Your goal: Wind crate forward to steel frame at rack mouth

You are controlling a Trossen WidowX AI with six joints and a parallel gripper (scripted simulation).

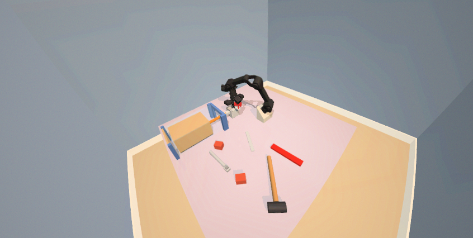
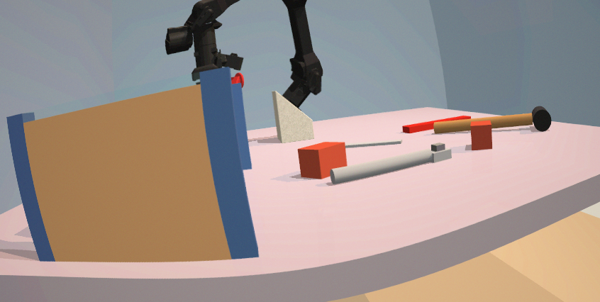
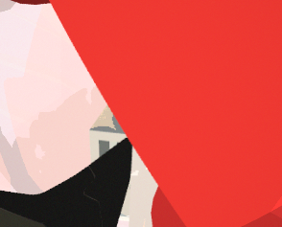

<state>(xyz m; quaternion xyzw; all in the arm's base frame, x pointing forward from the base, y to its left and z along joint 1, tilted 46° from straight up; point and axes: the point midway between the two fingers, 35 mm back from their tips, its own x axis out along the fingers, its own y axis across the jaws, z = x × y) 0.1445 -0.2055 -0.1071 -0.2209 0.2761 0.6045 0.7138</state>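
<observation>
Now: the red knob 1 cm ahead of my gripper tip, 5 cm to the left of it and 4 cm above it. From my gripper tip the other things lie so: pale crank arm: 1 cm to the left, 1 cm above; then pale winch: 2 cm behind, 6 cm to the right, 9 cm below; then blue frame: 15 cm ahead, 7 cm to the right, 1 cm below.
</observation>
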